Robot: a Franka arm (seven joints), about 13 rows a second.
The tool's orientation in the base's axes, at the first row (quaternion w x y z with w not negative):
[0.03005, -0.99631, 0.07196, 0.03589]
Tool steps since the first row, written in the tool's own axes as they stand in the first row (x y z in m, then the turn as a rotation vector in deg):
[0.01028, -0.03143, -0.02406, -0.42, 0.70, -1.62]
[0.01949, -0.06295, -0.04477, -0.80, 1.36, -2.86]
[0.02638, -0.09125, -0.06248, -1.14, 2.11, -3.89]
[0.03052, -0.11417, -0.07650, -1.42, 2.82, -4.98]
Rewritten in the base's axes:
[0.01634, 0.02803, 0.02489, -0.41, -0.74, 1.61]
[0.03141, 0.05652, 0.04654, -0.80, -1.42, 2.83]
[0.04352, 0.08235, 0.06520, -1.17, -2.18, 3.84]
[0.05188, 0.10350, 0.08010, -1.48, -2.91, 4.91]

